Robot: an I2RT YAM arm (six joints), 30 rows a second.
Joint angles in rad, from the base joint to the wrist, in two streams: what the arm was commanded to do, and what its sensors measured. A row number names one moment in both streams.
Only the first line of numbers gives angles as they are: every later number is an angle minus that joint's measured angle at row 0.
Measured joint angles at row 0:
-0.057 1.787 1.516 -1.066 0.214 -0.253
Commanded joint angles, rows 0 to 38:
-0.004 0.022 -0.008 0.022 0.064 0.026
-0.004 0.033 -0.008 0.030 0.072 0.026
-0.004 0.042 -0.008 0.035 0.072 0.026
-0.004 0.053 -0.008 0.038 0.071 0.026
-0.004 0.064 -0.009 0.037 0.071 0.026
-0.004 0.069 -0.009 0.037 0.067 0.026
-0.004 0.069 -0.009 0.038 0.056 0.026
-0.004 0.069 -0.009 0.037 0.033 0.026
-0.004 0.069 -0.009 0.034 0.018 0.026
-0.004 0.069 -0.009 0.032 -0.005 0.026
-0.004 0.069 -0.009 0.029 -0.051 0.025
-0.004 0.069 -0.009 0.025 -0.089 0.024
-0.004 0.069 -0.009 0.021 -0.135 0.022
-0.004 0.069 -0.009 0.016 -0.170 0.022
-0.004 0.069 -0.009 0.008 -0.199 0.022
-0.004 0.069 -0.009 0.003 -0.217 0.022
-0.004 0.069 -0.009 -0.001 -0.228 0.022
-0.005 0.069 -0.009 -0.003 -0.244 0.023
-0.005 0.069 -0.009 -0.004 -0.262 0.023
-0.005 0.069 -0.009 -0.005 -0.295 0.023
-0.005 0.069 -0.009 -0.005 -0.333 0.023
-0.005 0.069 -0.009 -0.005 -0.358 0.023
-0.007 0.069 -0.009 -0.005 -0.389 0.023
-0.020 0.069 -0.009 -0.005 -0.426 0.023
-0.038 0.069 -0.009 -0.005 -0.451 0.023
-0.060 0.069 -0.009 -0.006 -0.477 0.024
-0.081 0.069 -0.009 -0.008 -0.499 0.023
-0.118 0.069 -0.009 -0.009 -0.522 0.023
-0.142 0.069 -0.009 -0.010 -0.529 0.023
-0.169 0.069 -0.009 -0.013 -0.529 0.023
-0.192 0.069 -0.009 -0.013 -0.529 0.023
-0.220 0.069 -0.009 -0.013 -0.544 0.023
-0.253 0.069 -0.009 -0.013 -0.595 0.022
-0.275 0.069 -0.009 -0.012 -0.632 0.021
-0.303 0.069 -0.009 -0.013 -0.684 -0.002
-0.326 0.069 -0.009 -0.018 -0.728 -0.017
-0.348 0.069 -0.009 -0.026 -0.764 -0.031
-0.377 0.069 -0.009 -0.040 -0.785 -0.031
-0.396 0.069 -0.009 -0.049 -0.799 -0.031
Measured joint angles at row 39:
-0.357 0.060 -0.003 -0.035 -0.699 -0.009
